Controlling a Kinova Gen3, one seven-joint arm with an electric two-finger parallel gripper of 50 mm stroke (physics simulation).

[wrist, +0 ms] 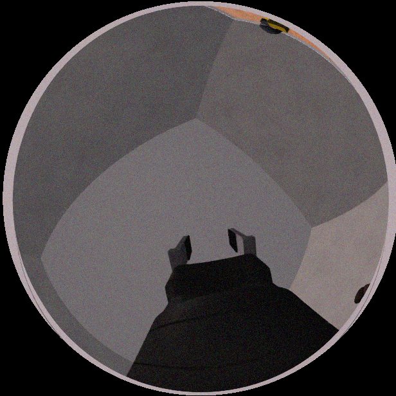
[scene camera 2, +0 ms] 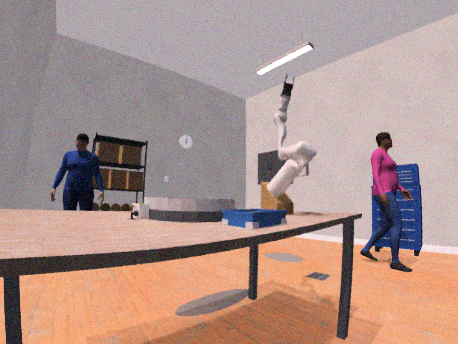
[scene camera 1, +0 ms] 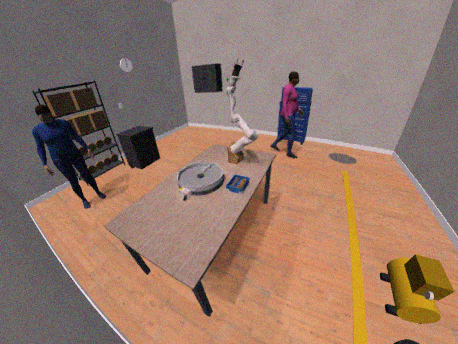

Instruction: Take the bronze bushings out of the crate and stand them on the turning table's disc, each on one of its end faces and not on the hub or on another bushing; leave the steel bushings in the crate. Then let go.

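Pixels of known places: gripper, fingertip midpoint: (scene camera 2: pixel 290 75) (scene camera 1: pixel 240 59); arm's base, origin of the base link: (scene camera 2: pixel 273 190) (scene camera 1: pixel 233 149).
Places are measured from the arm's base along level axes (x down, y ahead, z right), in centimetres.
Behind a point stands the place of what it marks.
Note:
My gripper (scene camera 1: pixel 239 61) @(z 4.8, x -88.7, y -28.9 cm) (scene camera 2: pixel 289 77) @(z 4.8, x -88.7, y -28.9 cm) (wrist: pixel 209 240) is open and empty. It points up toward the ceiling, high above the table. The blue crate (scene camera 1: pixel 231 189) @(z -25.3, x 11.5, y 48.0 cm) (scene camera 2: pixel 250 218) @(z -33.5, x 10.6, y 47.2 cm) stands on the table beside the turning table. Brownish and greyish bushings show small and blurred inside it in scene camera 1; I cannot tell the bronze from the steel one by one. The turning table's grey disc (scene camera 1: pixel 192 183) @(z 7.1, x 8.4, y 60.3 cm) has a dark hub (scene camera 1: pixel 200 175) @(z 8.1, x 7.6, y 47.9 cm) at its middle. I make out no bushing on the disc. In scene camera 2 a light rim (scene camera 2: pixel 187 204) @(z -10.4, x 7.2, y 57.5 cm) hides the disc's top.
A small white and yellow device (scene camera 1: pixel 184 191) @(z 4.9, x 7.9, y 72.6 cm) (scene camera 2: pixel 142 210) @(z 1.5, x 10.2, y 71.5 cm) sits at the turning table's edge. The arm stands on a wooden block (scene camera 1: pixel 235 155) @(z -4.1, x 4.3, y 3.6 cm) at the table's far end. A person in pink (scene camera 1: pixel 290 102) (scene camera 2: pixel 384 172) and a person in blue (scene camera 1: pixel 59 142) (scene camera 2: pixel 78 172) stand beyond the table.

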